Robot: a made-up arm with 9 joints. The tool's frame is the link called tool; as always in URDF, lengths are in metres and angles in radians. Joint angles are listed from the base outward.
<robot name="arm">
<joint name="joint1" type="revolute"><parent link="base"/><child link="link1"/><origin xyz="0 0 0.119"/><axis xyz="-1 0 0"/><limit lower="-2.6" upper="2.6"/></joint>
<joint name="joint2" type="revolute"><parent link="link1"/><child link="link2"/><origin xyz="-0.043 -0.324 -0.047"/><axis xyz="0 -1 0"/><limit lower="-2.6" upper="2.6"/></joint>
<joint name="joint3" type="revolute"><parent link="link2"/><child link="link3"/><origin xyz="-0.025 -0.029 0.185"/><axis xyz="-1 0 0"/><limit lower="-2.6" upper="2.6"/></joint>
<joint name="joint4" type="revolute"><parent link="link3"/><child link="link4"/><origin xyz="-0.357 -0.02 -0.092"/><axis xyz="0 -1 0"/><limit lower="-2.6" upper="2.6"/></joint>
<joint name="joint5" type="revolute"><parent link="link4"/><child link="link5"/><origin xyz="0.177 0.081 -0.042"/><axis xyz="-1 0 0"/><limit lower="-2.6" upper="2.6"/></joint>
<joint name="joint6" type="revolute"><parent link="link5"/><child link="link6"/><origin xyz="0.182 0.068 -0.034"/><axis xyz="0 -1 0"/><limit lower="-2.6" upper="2.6"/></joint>
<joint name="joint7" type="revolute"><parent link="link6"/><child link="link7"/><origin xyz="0.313 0.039 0.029"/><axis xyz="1 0 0"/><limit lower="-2.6" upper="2.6"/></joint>
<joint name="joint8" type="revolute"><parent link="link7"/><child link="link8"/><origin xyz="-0.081 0.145 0.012"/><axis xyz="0 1 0"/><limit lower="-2.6" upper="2.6"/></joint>
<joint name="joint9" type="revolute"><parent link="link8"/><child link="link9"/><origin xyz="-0.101 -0.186 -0.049"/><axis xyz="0 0 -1"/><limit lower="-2.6" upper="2.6"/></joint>
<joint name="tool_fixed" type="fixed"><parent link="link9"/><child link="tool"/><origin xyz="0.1 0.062 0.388"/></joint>
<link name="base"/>
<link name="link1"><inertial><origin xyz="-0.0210 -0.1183 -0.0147"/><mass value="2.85"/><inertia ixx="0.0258" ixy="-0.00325" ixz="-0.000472" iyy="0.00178" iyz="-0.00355" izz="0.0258"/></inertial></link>
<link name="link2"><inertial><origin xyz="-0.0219 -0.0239 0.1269"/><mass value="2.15"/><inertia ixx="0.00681" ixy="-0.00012" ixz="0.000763" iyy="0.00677" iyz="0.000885" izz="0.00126"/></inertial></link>
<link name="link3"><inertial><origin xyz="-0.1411 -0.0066 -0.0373"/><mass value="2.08"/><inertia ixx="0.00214" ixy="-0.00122" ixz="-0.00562" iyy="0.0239" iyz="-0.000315" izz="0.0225"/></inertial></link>
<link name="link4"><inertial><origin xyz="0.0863 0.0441 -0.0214"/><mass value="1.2"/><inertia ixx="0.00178" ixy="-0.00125" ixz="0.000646" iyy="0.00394" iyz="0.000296" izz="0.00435"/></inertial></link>
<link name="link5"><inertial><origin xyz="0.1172 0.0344 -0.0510"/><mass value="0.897"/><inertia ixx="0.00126" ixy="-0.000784" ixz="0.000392" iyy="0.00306" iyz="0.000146" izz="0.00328"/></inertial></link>
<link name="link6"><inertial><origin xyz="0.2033 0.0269 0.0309"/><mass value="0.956"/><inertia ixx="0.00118" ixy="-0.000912" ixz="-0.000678" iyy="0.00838" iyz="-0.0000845" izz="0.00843"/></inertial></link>
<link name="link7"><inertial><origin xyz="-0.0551 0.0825 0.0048"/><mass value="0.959"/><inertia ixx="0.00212" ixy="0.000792" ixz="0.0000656" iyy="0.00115" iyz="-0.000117" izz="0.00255"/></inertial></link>
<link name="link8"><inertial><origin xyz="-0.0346 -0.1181 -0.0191"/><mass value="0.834"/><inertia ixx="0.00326" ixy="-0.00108" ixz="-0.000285" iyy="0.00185" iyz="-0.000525" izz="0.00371"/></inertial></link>
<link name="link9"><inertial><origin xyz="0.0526 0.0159 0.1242"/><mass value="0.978"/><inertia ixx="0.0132" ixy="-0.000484" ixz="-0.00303" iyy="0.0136" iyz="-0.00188" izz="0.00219"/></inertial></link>
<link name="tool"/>
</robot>
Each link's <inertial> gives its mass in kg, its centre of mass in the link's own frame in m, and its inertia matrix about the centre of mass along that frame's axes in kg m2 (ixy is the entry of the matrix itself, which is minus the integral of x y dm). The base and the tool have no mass. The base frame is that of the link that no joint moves.
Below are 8 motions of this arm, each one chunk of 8 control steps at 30 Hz.
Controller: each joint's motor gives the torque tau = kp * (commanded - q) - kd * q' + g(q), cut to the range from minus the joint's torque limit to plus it. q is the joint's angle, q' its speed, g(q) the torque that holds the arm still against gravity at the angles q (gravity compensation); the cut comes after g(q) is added. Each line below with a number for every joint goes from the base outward.
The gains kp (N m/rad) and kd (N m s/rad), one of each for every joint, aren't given. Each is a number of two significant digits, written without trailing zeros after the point. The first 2 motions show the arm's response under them.
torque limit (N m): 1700 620 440 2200 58 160 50 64 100
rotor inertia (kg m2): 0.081 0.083 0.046 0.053 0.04 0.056 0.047 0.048 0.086
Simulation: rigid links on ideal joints. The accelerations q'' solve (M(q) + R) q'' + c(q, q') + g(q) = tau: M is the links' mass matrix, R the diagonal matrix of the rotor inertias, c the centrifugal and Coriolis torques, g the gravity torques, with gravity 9.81 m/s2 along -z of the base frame. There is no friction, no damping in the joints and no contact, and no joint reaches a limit. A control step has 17 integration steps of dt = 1/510 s. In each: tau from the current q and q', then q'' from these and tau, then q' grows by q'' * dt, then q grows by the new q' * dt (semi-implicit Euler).
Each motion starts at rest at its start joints. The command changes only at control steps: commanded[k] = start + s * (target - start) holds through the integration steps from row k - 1 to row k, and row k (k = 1, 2, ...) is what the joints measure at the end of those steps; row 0 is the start. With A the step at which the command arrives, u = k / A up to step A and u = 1 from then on. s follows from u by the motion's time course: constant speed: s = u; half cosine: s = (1 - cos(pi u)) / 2; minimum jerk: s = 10 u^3 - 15 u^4 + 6 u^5; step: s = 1 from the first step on.
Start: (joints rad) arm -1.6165 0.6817 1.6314 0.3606 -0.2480 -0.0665 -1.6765 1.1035 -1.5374
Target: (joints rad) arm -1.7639 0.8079 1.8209 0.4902 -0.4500 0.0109 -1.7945 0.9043 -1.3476
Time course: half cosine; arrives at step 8
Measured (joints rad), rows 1 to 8:
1: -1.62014 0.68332 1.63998 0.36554 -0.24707 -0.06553 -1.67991 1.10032 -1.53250
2: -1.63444 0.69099 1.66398 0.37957 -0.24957 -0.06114 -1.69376 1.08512 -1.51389
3: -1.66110 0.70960 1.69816 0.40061 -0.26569 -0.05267 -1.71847 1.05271 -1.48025
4: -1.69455 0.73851 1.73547 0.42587 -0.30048 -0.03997 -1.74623 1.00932 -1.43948
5: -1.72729 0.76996 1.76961 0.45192 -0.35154 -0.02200 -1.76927 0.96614 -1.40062
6: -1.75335 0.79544 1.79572 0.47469 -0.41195 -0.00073 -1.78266 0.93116 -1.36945
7: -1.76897 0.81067 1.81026 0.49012 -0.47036 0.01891 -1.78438 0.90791 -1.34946
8: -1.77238 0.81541 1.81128 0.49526 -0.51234 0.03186 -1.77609 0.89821 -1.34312
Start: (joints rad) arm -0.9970 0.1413 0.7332 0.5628 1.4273 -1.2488 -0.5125 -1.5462 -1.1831
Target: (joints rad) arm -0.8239 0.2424 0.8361 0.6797 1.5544 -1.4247 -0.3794 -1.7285 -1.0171
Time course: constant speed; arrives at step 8
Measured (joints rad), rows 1 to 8:
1: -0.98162 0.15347 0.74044 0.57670 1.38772 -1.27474 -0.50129 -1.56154 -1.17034
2: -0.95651 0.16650 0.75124 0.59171 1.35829 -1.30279 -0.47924 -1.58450 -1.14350
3: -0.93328 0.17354 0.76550 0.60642 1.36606 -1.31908 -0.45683 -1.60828 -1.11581
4: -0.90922 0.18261 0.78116 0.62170 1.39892 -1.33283 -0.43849 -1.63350 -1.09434
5: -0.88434 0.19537 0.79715 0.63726 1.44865 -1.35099 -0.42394 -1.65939 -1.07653
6: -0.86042 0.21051 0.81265 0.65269 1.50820 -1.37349 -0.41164 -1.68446 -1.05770
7: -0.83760 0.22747 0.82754 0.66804 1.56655 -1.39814 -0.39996 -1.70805 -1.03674
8: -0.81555 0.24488 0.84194 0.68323 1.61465 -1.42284 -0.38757 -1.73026 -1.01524
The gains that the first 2 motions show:
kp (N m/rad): 2300 730 620 4000 86 280 84 100 130
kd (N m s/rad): 24 13 7.7 34 1.6 4.7 2.3 2 1.9
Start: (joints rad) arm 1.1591 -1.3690 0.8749 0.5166 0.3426 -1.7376 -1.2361 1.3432 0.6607
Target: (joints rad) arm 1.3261 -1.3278 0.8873 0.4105 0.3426 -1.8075 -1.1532 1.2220 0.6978
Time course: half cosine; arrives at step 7
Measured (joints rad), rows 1 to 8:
1: 1.16392 -1.36850 0.87529 0.51097 0.33994 -1.73100 -1.23169 1.33834 0.66275
2: 1.18192 -1.36492 0.87667 0.49562 0.33134 -1.72060 -1.21757 1.32158 0.67018
3: 1.21593 -1.35575 0.87832 0.47369 0.31886 -1.72419 -1.19668 1.29374 0.68171
4: 1.26042 -1.34304 0.88061 0.44858 0.30914 -1.75091 -1.17746 1.26338 0.69132
5: 1.30434 -1.33241 0.88459 0.42522 0.31032 -1.79510 -1.16712 1.24045 0.69472
6: 1.33654 -1.32767 0.88918 0.40939 0.32690 -1.84042 -1.16730 1.23011 0.69255
7: 1.34935 -1.32791 0.89271 0.40490 0.35567 -1.86944 -1.17420 1.23149 0.68826
8: 1.34397 -1.32969 0.89485 0.40665 0.38573 -1.86582 -1.17808 1.23645 0.68656

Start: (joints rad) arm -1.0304 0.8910 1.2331 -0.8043 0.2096 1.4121 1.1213 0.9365 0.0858
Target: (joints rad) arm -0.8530 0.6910 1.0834 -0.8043 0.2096 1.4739 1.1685 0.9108 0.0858
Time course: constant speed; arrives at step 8
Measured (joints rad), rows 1 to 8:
1: -1.01783 0.88073 1.21294 -0.80600 0.21866 1.41606 1.12405 0.92932 0.08631
2: -0.99140 0.85489 1.18126 -0.80365 0.23678 1.42485 1.12842 0.92269 0.08650
3: -0.96233 0.82088 1.16128 -0.80231 0.24552 1.43752 1.13135 0.92588 0.08523
4: -0.93662 0.78787 1.15517 -0.80319 0.23931 1.44862 1.13637 0.92889 0.08407
5: -0.91237 0.76021 1.14713 -0.80400 0.22494 1.45369 1.14547 0.92417 0.08464
6: -0.88886 0.73647 1.12868 -0.80365 0.20732 1.45497 1.15612 0.91715 0.08634
7: -0.86742 0.71419 1.10453 -0.80299 0.19030 1.45904 1.16552 0.91317 0.08754
8: -0.84756 0.69191 1.08116 -0.80273 0.18042 1.46876 1.17256 0.91042 0.08737

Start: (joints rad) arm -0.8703 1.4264 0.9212 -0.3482 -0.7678 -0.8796 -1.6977 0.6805 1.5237
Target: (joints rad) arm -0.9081 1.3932 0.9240 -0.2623 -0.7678 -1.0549 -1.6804 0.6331 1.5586
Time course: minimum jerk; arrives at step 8
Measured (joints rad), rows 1 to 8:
1: -0.87065 1.42625 0.92181 -0.34666 -0.76695 -0.88134 -1.69727 0.68017 1.52399
2: -0.87282 1.42513 0.92482 -0.33846 -0.76316 -0.89161 -1.69513 0.67788 1.52603
3: -0.87824 1.42160 0.92918 -0.32297 -0.75871 -0.91525 -1.69151 0.67135 1.53158
4: -0.88711 1.41477 0.93121 -0.30338 -0.75610 -0.95236 -1.68748 0.66024 1.54041
5: -0.89788 1.40525 0.92841 -0.28443 -0.75721 -0.99750 -1.68485 0.64760 1.54992
6: -0.90771 1.39510 0.92183 -0.27049 -0.76353 -1.04022 -1.68508 0.63779 1.55698
7: -0.91361 1.38731 0.91490 -0.26372 -0.77437 -1.06882 -1.68770 0.63314 1.55999
8: -0.91416 1.38447 0.91127 -0.26252 -0.78551 -1.07718 -1.69002 0.63275 1.55966

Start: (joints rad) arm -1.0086 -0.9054 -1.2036 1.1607 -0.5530 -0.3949 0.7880 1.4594 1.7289
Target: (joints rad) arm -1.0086 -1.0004 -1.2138 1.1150 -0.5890 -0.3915 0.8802 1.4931 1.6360
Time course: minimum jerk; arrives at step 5
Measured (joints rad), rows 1 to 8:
1: -1.00768 -0.90681 -1.20455 1.15823 -0.55657 -0.39226 0.78893 1.45984 1.72582
2: -1.00367 -0.91593 -1.20870 1.14727 -0.57441 -0.38113 0.79655 1.46257 1.70828
3: -0.99908 -0.93913 -1.21380 1.13192 -0.60482 -0.36941 0.81980 1.47014 1.67151
4: -0.99965 -0.97173 -1.21512 1.12004 -0.62825 -0.37113 0.85465 1.48384 1.63316
5: -1.00737 -1.00094 -1.21174 1.11498 -0.62234 -0.38920 0.88529 1.49937 1.61786
6: -1.01588 -1.01996 -1.20865 1.11138 -0.58916 -0.40931 0.89975 1.50855 1.62633
7: -1.01995 -1.03034 -1.20894 1.10908 -0.54756 -0.42132 0.90068 1.50626 1.63906
8: -1.01984 -1.03298 -1.21132 1.10897 -0.52118 -0.42203 0.89368 1.49692 1.64322

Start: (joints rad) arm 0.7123 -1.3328 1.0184 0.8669 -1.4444 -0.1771 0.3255 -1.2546 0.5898
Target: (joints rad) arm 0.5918 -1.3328 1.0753 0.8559 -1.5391 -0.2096 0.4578 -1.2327 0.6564
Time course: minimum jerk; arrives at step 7
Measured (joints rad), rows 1 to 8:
1: 0.71013 -1.33239 1.01927 0.86663 -1.44603 -0.17733 0.32669 -1.25446 0.59052
2: 0.69692 -1.33048 1.02466 0.86526 -1.45577 -0.17910 0.33482 -1.25328 0.59548
3: 0.66701 -1.32840 1.03743 0.86288 -1.47785 -0.18465 0.35698 -1.24940 0.60915
4: 0.62903 -1.32912 1.05485 0.85986 -1.50681 -0.19463 0.39263 -1.24238 0.63050
5: 0.59878 -1.33342 1.07038 0.85688 -1.53011 -0.20576 0.43107 -1.23452 0.65165
6: 0.58587 -1.33841 1.07889 0.85503 -1.53872 -0.21328 0.45816 -1.22958 0.66355
7: 0.58816 -1.33981 1.07983 0.85479 -1.53487 -0.21510 0.46664 -1.22945 0.66337
8: 0.59358 -1.33591 1.07753 0.85536 -1.53024 -0.21294 0.46203 -1.23231 0.65710

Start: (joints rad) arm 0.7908 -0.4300 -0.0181 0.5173 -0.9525 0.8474 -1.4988 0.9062 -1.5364
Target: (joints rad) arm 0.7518 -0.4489 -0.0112 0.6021 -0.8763 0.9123 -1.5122 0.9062 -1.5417
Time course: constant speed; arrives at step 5
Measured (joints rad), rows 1 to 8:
1: 0.78134 -0.43855 -0.01568 0.53656 -0.93946 0.85059 -1.50603 0.90498 -1.53606
2: 0.77372 -0.44525 -0.01644 0.55343 -0.91974 0.86673 -1.50992 0.90757 -1.53729
3: 0.76658 -0.44750 -0.01498 0.57081 -0.90477 0.88237 -1.51256 0.90894 -1.53895
4: 0.75908 -0.44729 -0.01348 0.58820 -0.88998 0.89770 -1.51223 0.90843 -1.54060
5: 0.75115 -0.44720 -0.01203 0.60547 -0.87463 0.91380 -1.51056 0.90699 -1.54218
6: 0.75228 -0.43977 -0.01315 0.60337 -0.87362 0.92584 -1.50312 0.90687 -1.54381
7: 0.75207 -0.43594 -0.01109 0.60348 -0.87921 0.92382 -1.50023 0.90412 -1.54372
8: 0.75164 -0.43832 -0.01158 0.60304 -0.87985 0.92064 -1.50023 0.90342 -1.54301

